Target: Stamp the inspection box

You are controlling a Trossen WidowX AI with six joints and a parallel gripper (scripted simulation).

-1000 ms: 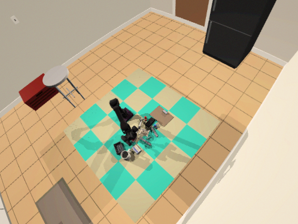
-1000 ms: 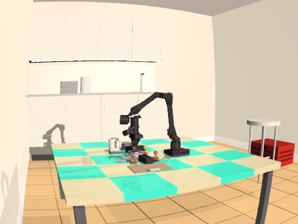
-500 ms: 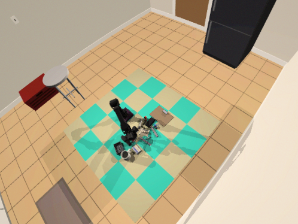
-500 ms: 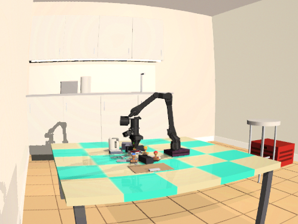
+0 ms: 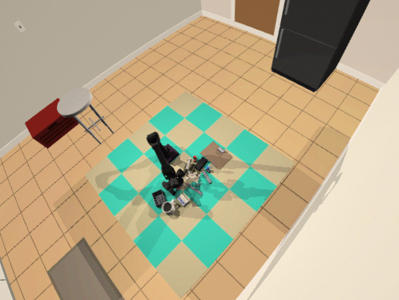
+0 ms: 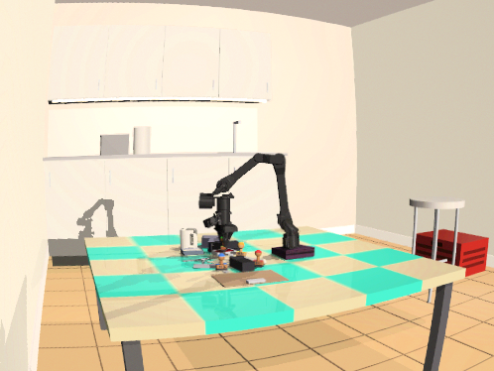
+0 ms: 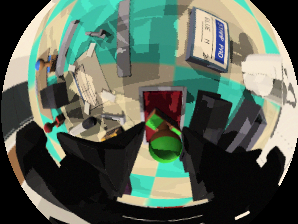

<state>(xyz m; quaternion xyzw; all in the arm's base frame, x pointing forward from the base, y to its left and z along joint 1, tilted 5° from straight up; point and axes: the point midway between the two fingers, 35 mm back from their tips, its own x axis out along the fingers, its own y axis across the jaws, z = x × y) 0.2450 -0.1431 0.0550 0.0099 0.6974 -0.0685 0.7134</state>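
Right now my gripper tip is right at the green-knobbed stamp. Also, from my gripper tip: ruler: 13 cm ahead, 6 cm to the left, 4 cm below; orange-knobbed stamp: 8 cm to the left, 4 cm behind, 2 cm below; ink pad: 3 cm below.
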